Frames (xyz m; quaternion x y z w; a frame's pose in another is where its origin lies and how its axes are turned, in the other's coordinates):
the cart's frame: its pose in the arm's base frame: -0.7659 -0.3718 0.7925 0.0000 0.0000 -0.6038 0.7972
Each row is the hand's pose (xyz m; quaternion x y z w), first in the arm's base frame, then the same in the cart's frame.
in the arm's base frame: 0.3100 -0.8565 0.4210 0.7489 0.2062 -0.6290 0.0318
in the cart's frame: 0.7581 0.9043 -0.3715 0.4725 0.6165 -0.4822 0.4051
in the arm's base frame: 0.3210 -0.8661 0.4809 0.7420 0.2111 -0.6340 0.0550
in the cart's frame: 0.7703 0.9123 -0.3116 0.4640 0.6162 -0.4722 0.4266
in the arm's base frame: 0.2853 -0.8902 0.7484 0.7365 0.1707 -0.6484 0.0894
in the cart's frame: 0.7838 0.8714 -0.0441 0.4840 0.5808 -0.4629 0.4628
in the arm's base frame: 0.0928 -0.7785 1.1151 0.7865 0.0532 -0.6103 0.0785
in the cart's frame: 0.6241 0.7164 0.3226 0.5948 0.5173 -0.4391 0.4310
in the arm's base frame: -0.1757 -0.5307 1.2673 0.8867 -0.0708 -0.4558 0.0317
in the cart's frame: 0.3129 0.5251 0.4748 0.7496 0.4789 -0.3442 0.3005
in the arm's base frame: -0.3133 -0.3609 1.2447 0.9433 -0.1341 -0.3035 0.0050
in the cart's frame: 0.1121 0.4386 0.4522 0.8330 0.4627 -0.2389 0.1872
